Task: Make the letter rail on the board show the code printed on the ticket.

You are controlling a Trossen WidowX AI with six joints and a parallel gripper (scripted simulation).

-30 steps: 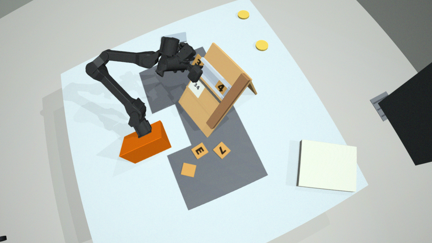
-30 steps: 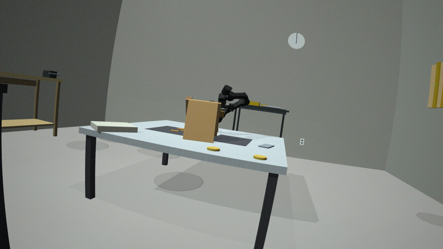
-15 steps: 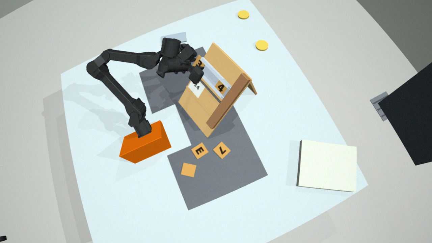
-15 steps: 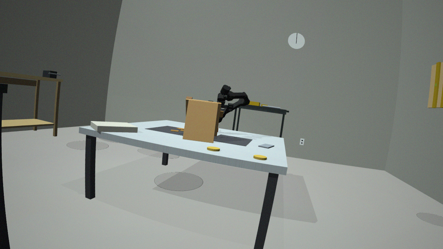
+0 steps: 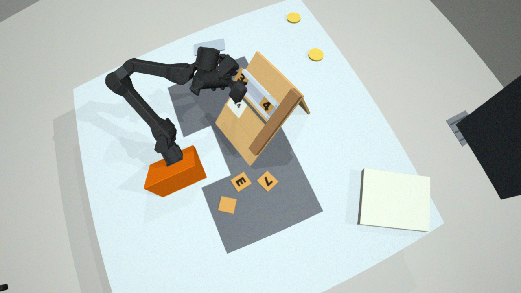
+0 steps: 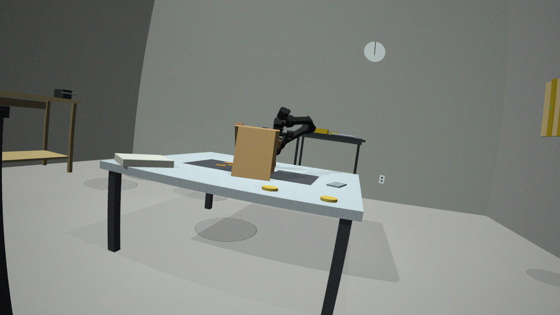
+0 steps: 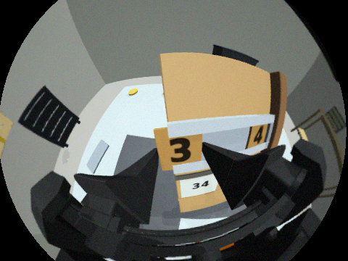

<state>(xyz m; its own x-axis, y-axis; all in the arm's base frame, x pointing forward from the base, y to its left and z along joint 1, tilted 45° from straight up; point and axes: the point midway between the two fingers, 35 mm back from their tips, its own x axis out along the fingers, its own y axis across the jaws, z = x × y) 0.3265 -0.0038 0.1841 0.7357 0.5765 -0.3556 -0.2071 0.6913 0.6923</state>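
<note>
Now: the tile marked 4 14 cm to the right of my gripper tip and 3 cm ahead of it. Also, from my gripper tip: white ticket: 7 cm below, 5 cm to the right, 5 cm behind; grey plate: 37 cm to the left, 18 cm below, 3 cm behind; tile marked 3: right at my gripper tip.
</note>
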